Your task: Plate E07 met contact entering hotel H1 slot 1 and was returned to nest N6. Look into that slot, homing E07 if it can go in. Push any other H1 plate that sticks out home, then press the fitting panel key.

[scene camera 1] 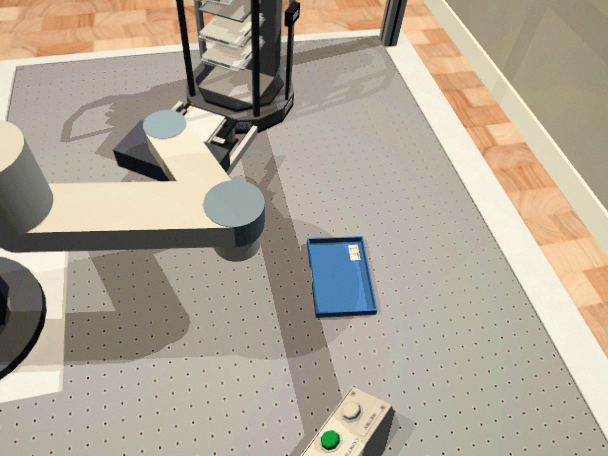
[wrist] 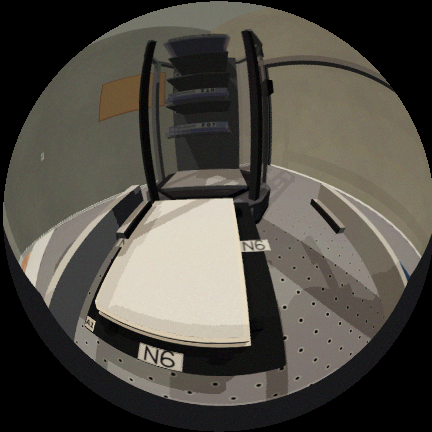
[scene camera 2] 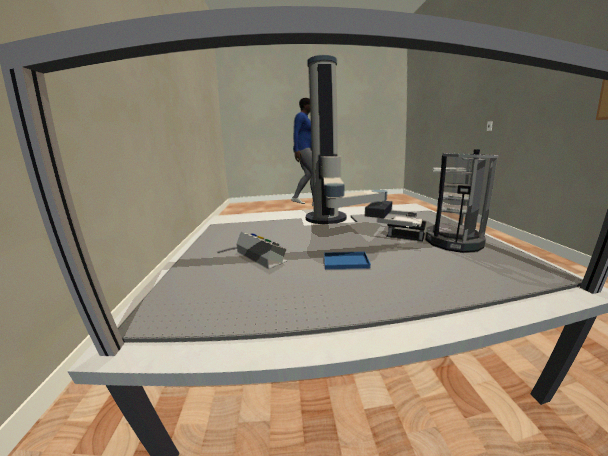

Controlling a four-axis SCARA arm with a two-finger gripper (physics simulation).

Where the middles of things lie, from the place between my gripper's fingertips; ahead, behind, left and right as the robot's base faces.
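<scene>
With the white plate (scene camera 1: 206, 124) in sight, I find my gripper 3 cm above it and 5 cm past it. There is a round plate rack (scene camera 1: 261, 94) too, 10 cm above my hand, 7 cm ahead of it and 17 cm to the left of it. The blue tray (scene camera 1: 341, 281), meanwhile, rests 8 cm below my hand, 36 cm to the right of it and 16 cm ahead of it.
</scene>
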